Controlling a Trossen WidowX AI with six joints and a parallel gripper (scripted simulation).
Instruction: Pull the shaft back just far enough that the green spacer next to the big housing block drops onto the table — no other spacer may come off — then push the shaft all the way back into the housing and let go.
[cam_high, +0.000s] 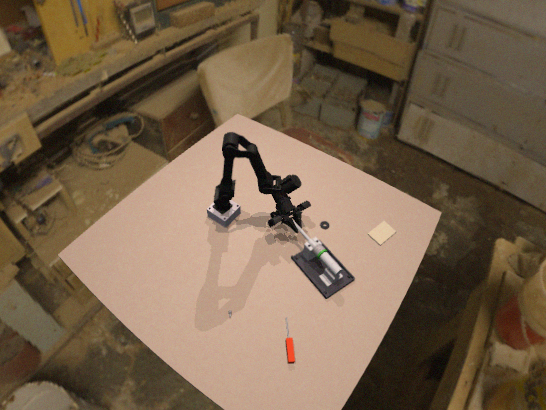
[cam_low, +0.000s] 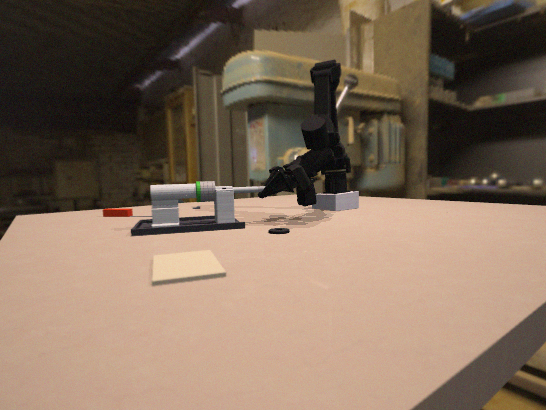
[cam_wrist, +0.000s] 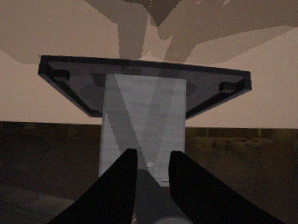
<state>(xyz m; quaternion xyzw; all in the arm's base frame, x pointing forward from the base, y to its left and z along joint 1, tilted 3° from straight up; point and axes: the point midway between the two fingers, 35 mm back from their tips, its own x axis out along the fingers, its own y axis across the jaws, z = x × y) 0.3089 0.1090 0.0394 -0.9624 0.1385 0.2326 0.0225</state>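
My gripper tip is 50 mm short of the grey shaft, 10 mm to the left of it and 20 mm below it. Also, from my gripper tip: tan square pad 270 mm ahead, 280 mm to the left, 60 mm below; black washer 40 mm ahead, 140 mm to the left, 60 mm below; green spacer 140 mm ahead, 40 mm to the right, 20 mm above.
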